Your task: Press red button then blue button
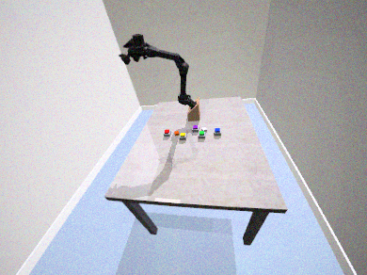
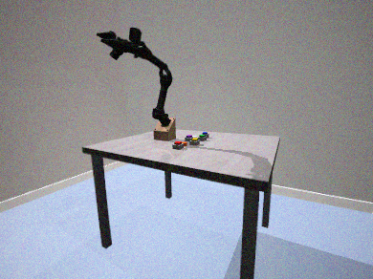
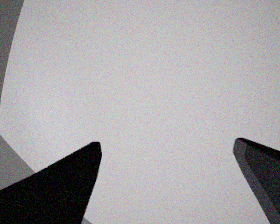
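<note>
My gripper tip is 56 cm above the red button, 29 cm short of it and 26 cm to the right of it. Round my gripper tip: yellow button 56 cm below, 39 cm to the left, 34 cm ahead; then orange block 59 cm below, 34 cm to the left, 29 cm ahead; then purple button 56 cm below, 49 cm to the left, 26 cm ahead.
</note>
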